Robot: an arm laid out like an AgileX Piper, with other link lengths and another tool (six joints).
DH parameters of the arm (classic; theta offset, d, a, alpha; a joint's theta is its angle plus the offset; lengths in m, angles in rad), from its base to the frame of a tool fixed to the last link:
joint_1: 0 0.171 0 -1.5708
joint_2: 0.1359 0 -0.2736 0
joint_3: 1.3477 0 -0.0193 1.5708
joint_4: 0 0.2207 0 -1.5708
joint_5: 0 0 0 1.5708
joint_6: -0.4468 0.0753 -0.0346 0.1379
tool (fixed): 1.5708 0.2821 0 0
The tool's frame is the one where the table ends.
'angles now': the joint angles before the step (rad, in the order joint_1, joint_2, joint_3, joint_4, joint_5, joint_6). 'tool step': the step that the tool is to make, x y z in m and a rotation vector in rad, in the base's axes. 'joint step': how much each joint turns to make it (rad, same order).
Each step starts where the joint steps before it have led.
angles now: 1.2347, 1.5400, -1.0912, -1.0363, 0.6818, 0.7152
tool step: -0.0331, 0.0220, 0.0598, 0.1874, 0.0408, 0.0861
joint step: 0.0008, -0.1357, -0.0148, 0.1427, -0.0980, -0.0874
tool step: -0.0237, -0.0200, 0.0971, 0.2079, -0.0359, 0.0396
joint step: 0.0000, -0.2081, -0.0036, 0.0783, -0.0301, -0.0572
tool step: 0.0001, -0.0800, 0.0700, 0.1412, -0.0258, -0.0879
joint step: -0.0002, -0.2313, -0.0032, 0.0183, 0.1288, -0.0081
